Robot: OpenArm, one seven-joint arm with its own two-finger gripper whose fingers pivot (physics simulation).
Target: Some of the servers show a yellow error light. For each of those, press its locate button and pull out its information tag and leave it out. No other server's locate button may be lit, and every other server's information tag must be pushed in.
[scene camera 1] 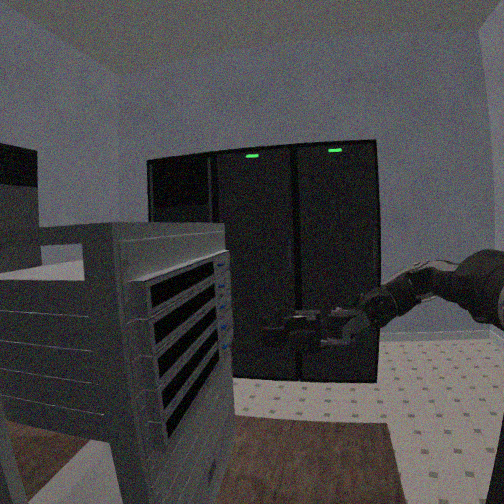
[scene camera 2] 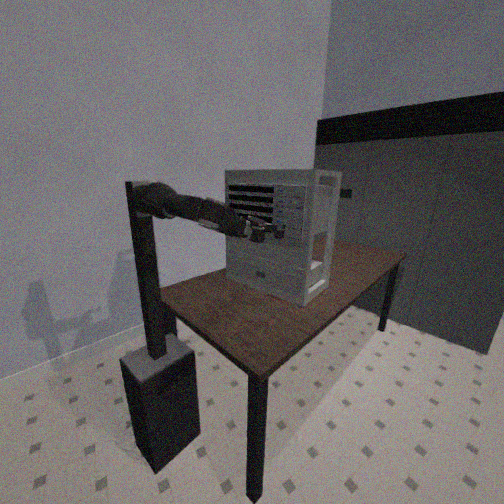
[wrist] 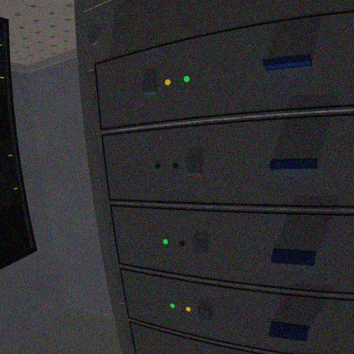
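Note:
The server rack [scene camera 1: 202, 420] [scene camera 2: 245, 257] stands on the table. In the wrist view the uppermost visible server [wrist: 230, 75] shows a yellow light [wrist: 167, 82] and a green light [wrist: 186, 79]. The server below [wrist: 235, 165] has two dark lights. The third [wrist: 240, 245] shows one green light [wrist: 165, 242]. The fourth [wrist: 240, 315] shows green and a yellow light [wrist: 188, 309]. Their square locate buttons look unlit. Each has a blue-ended tag, such as the top one [wrist: 287, 62]; how far each is out is unclear. My gripper [scene camera 1: 277, 334] [scene camera 2: 278, 230] is open, in front of the rack.
The wooden table [scene camera 1: 310, 460] [scene camera 2: 240, 330] carries the rack. Dark cabinets [scene camera 1: 337, 240] with green lights stand behind in scene camera 1. A grey cabinet [scene camera 2: 425, 215] stands beyond the table in scene camera 2. The rack's side has open frame gaps.

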